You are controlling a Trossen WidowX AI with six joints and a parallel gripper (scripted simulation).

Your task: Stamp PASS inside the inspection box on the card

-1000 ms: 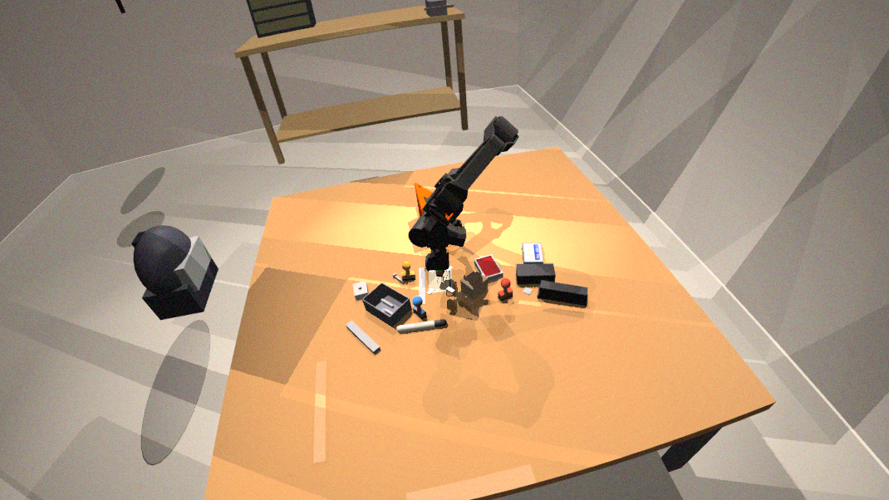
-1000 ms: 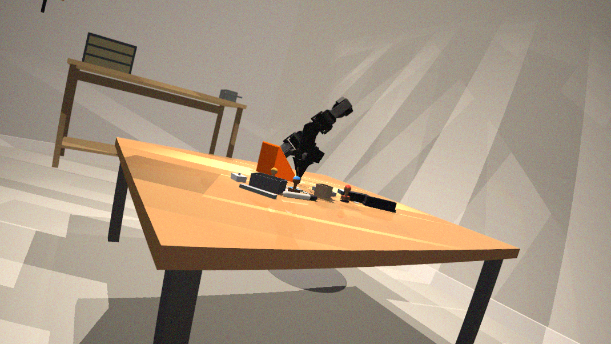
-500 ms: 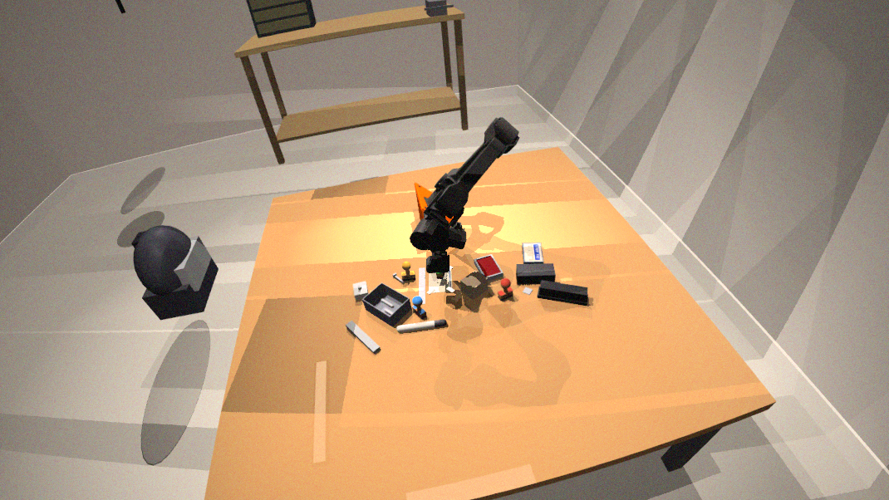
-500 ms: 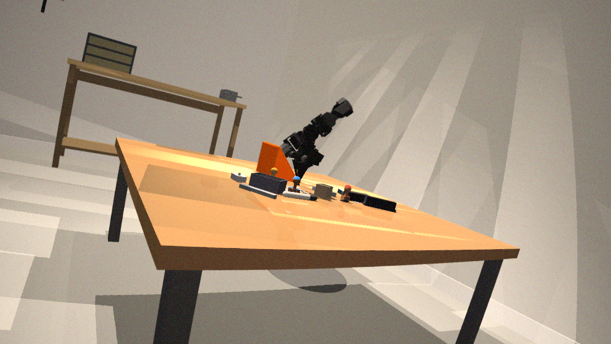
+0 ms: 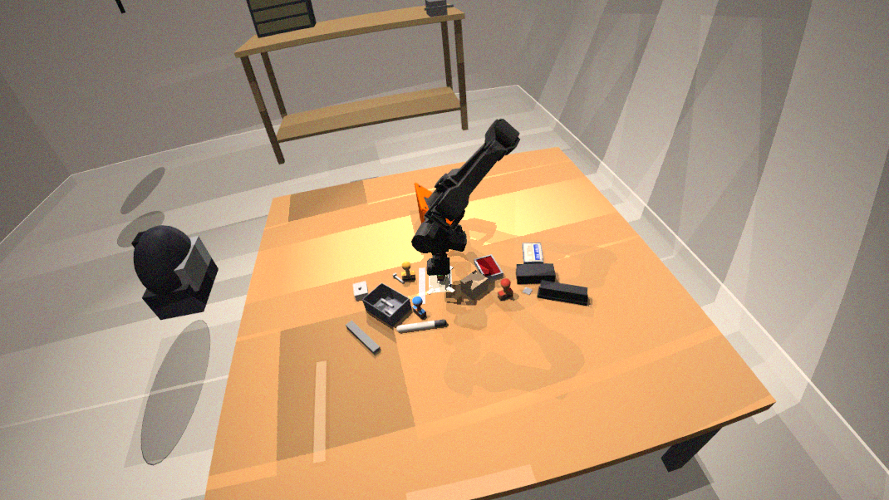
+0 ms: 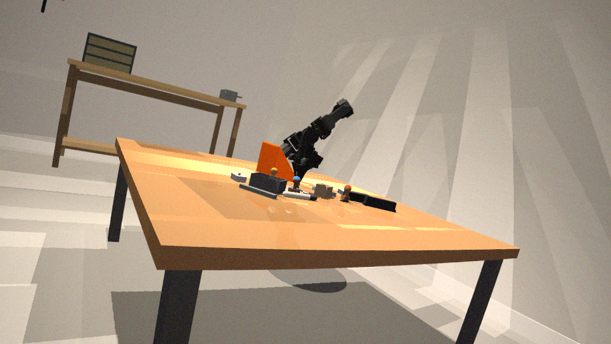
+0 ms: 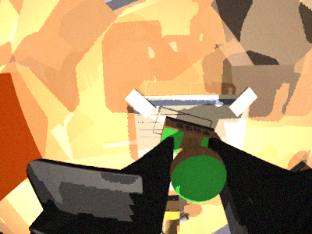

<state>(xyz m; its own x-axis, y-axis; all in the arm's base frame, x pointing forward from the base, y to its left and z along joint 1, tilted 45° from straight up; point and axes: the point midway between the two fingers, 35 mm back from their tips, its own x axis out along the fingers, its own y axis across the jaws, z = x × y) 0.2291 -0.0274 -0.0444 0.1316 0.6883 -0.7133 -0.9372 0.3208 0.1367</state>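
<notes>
Now: gripper tip 10 mm to the left of the white card and 30 mm above it. Round my gripper tip: tan block 80 mm ahead, 70 mm to the left, 10 mm below; yellow-knobbed stamp 40 mm behind, 100 mm to the right, 10 mm below; green-knobbed stamp right at my gripper tip.
</notes>
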